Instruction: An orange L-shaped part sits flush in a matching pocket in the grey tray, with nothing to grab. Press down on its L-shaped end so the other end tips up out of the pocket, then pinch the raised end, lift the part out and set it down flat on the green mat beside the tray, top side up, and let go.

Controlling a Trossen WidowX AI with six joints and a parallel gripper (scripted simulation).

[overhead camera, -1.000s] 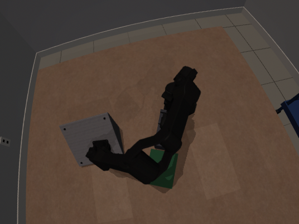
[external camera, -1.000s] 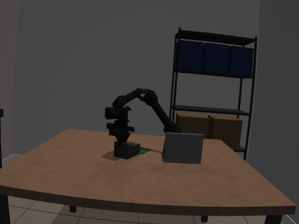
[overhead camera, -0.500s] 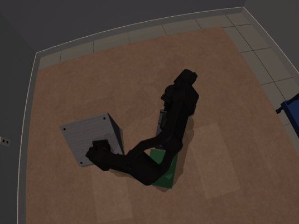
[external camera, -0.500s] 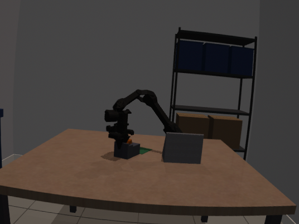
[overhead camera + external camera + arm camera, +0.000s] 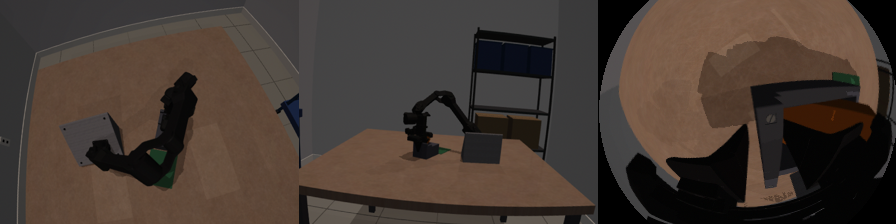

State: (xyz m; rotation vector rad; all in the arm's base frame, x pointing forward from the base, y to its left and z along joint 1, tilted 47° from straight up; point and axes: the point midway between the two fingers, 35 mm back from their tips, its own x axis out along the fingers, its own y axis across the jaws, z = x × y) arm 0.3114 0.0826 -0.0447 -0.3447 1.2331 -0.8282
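My gripper tip is 20 mm past the orange L-shaped part, 50 mm to the left of it and 10 mm below it. From my gripper tip the other things lie so: green mat 90 mm behind, 210 mm to the right, 50 mm below.
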